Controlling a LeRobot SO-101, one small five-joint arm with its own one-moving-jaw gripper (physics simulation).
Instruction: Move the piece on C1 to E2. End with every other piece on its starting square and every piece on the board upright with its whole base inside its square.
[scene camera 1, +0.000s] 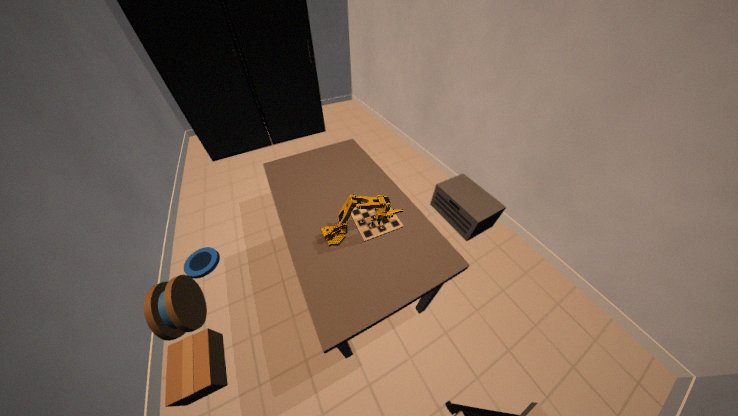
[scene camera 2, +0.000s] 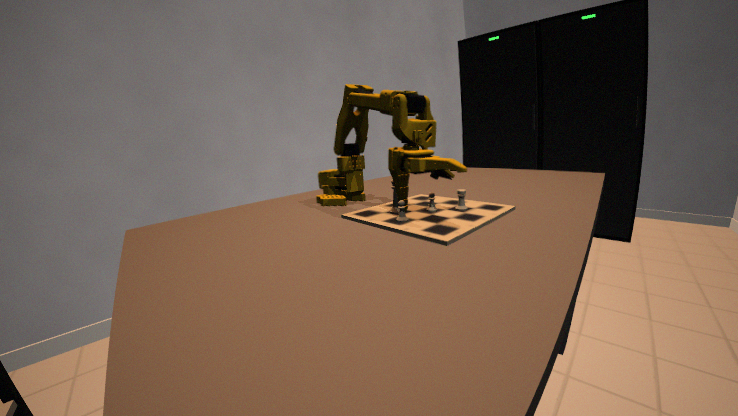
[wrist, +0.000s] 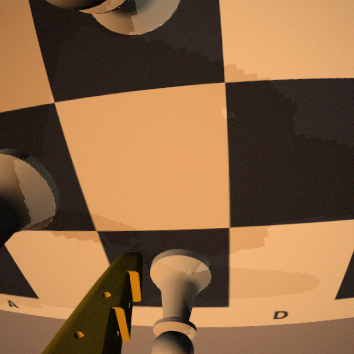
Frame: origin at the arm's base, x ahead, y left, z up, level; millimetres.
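Where they show: hand, tool point: (scene camera 1: 379, 224) (scene camera 2: 405, 209) (wrist: 141, 270); arm's base, link origin: (scene camera 1: 338, 235) (scene camera 2: 347, 202).
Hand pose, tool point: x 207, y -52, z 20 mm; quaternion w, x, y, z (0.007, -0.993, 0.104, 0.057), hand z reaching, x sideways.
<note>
Each offset is from my tool point to the top centre of the thing. "pt": to the spot under its first point.
The small pale pawn on C1 @(6 mm ahead, 16 mm right, 18 mm up) (scene camera 1: 381, 226) (scene camera 2: 402, 212) (wrist: 180, 280) stands upright, its base on the dark square. My gripper (scene camera 1: 391, 216) (scene camera 2: 434, 188) is fully open and empty. In the wrist view its fixed jaw (wrist: 100, 305) points down just left of the pawn, between it and the B column, with a gap between them; the moving jaw is out of that picture. In scene view 2 the moving jaw sticks out to the right, above the board @(7 mm ahead, 58 mm left, 14 mm down) (scene camera 1: 381, 232) (scene camera 2: 413, 232) (wrist: 150, 165). Square E2 @(pt 82 mm ahead, 18 mm left, 13 mm down) (scene camera 2: 457, 222) is bare and light, outside the wrist view.
A tall piece on B2 @(34 mm back, 19 mm left, 50 mm up) (scene camera 1: 372, 225) (wrist: 35, 190) is close left of the fixed jaw, which partly hides it in scene view 2. A pawn @(11 mm ahead, 60 mm left, 18 mm up) (scene camera 2: 432, 202) (wrist: 137, 15) stands on C3, a rook @(50 mm ahead, 93 mm left, 20 mm up) (scene camera 2: 461, 200) on D4 and another piece @(67 mm back, 66 mm left, 18 mm up) (scene camera 1: 361, 221) on A3.
</note>
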